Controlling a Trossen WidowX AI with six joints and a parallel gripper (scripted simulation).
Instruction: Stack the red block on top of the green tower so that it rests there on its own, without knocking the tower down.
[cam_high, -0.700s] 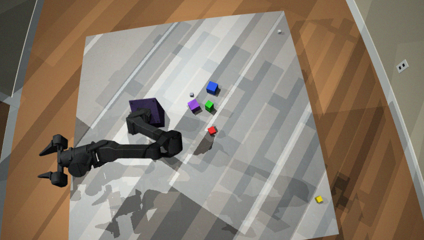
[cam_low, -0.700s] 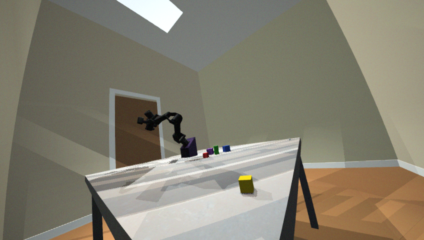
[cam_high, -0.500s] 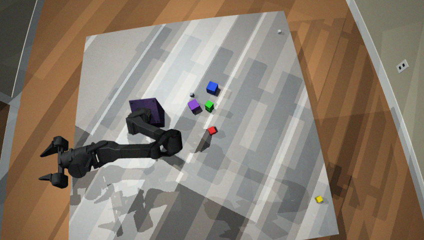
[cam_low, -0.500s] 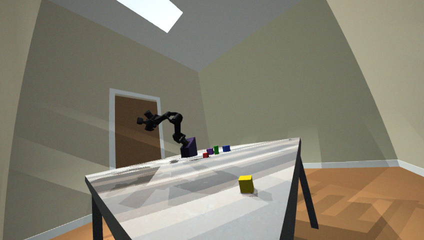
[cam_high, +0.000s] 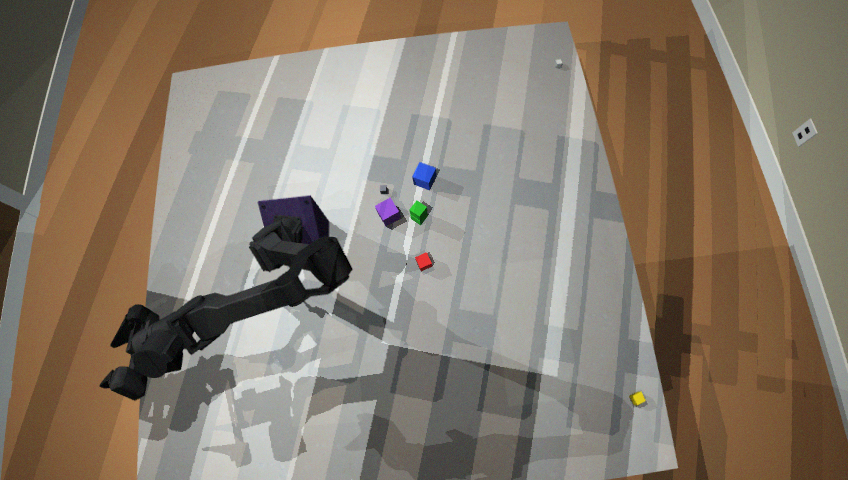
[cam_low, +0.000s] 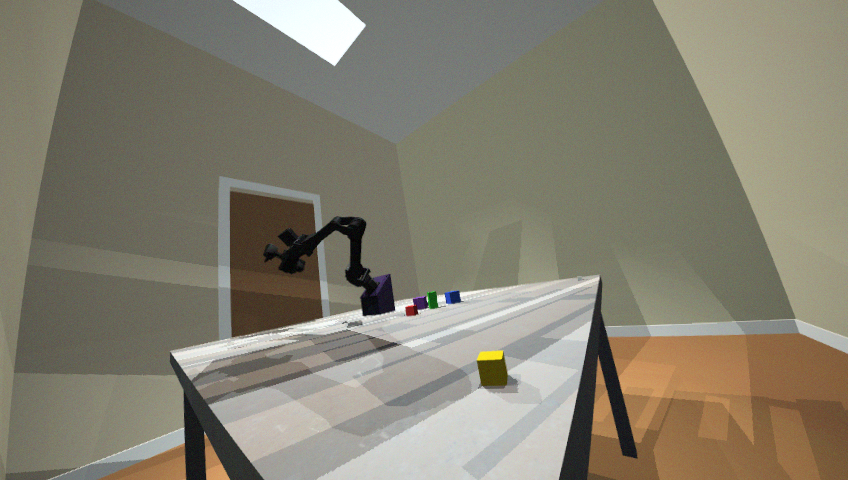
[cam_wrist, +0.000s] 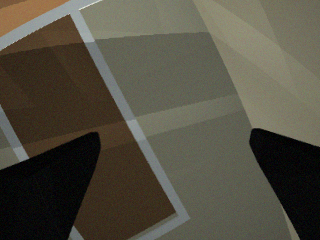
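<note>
My gripper tip is 590 mm short of the red block, 320 mm to the right of it and 280 mm above it. Round my gripper tip: blue block 580 mm ahead, 550 mm to the left, 270 mm below; purple block 490 mm ahead, 450 mm to the left, 270 mm below; small grey cube 520 mm to the left, 470 mm ahead, 290 mm below.
</note>
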